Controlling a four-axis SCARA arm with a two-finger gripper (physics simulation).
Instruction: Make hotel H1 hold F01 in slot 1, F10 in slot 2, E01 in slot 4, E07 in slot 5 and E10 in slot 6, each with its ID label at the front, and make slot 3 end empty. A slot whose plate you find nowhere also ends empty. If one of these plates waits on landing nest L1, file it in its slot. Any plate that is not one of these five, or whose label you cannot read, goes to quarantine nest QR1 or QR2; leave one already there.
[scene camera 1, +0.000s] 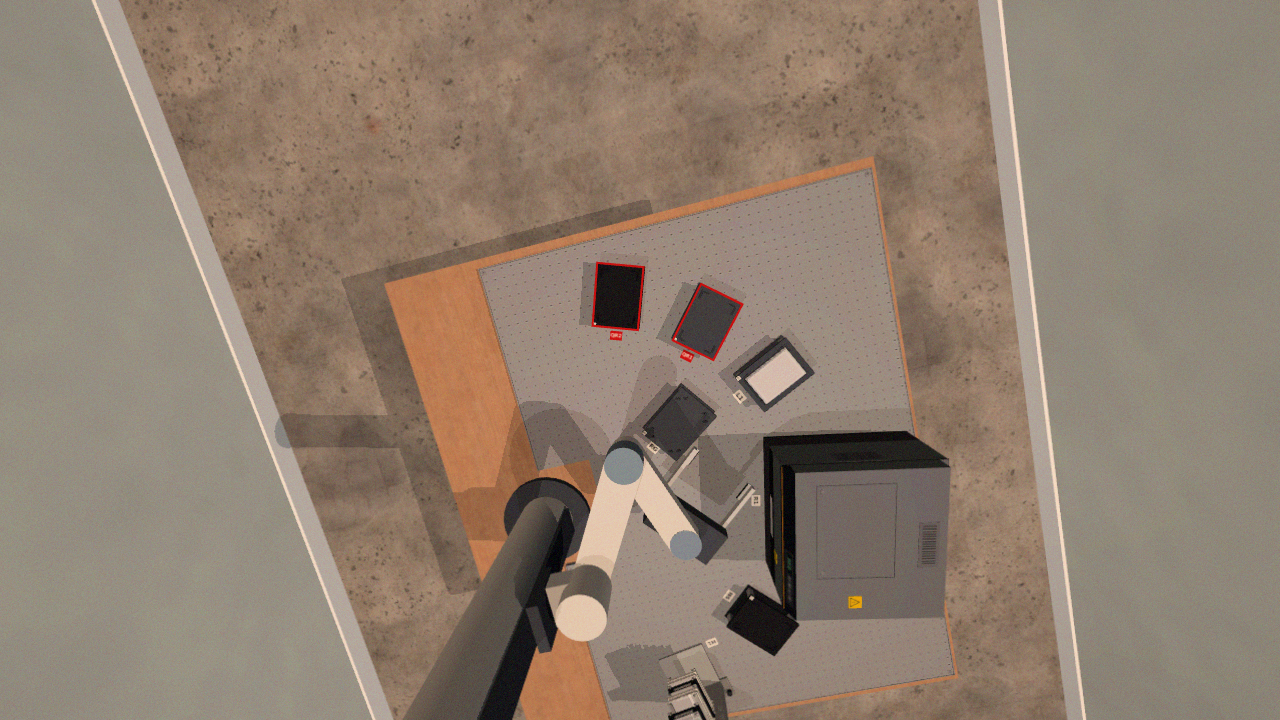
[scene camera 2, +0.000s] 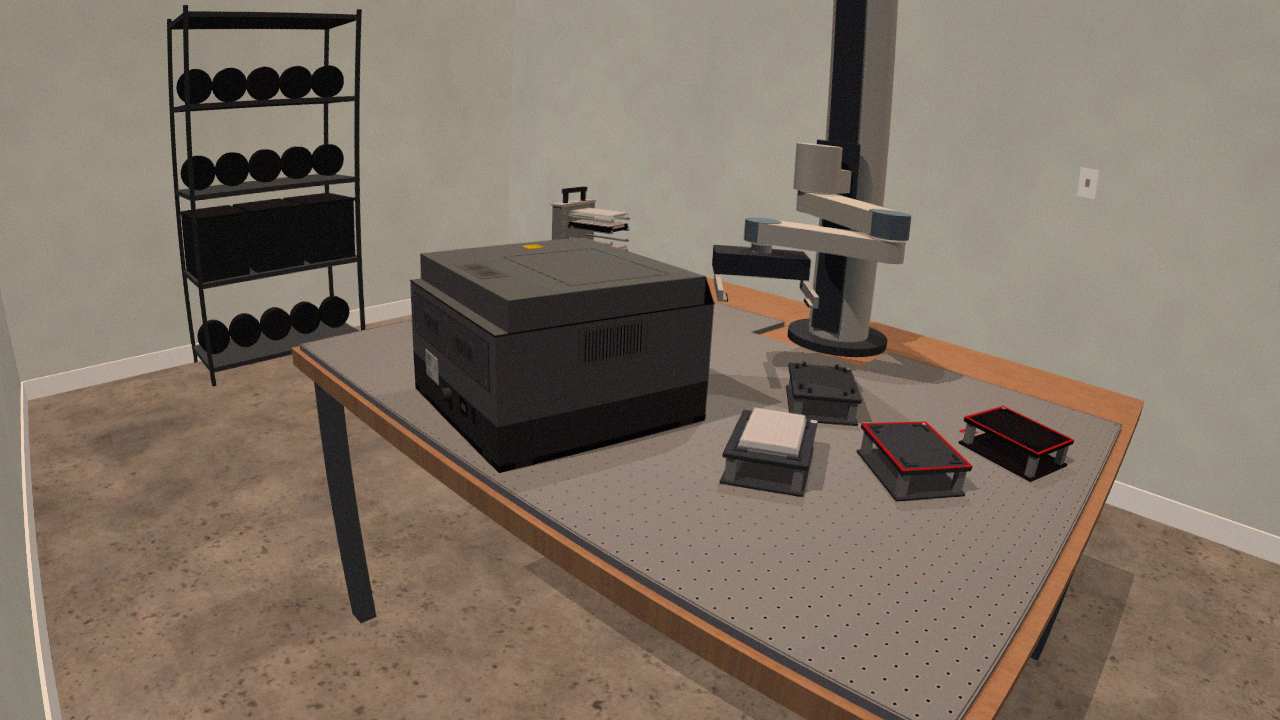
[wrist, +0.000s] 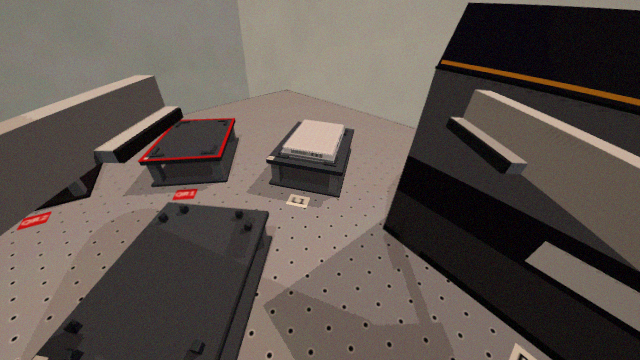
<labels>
gripper: scene camera 1 724, 468; scene camera 2 769, 299; wrist 318, 100
plate E01: scene camera 1; scene camera 2; wrist 317, 141
same spot on plate E01: (scene camera 2: 772, 432) = (scene camera 1: 783, 371)
same spot on quarantine nest QR2: (scene camera 1: 617, 300) = (scene camera 2: 1015, 426)
</labels>
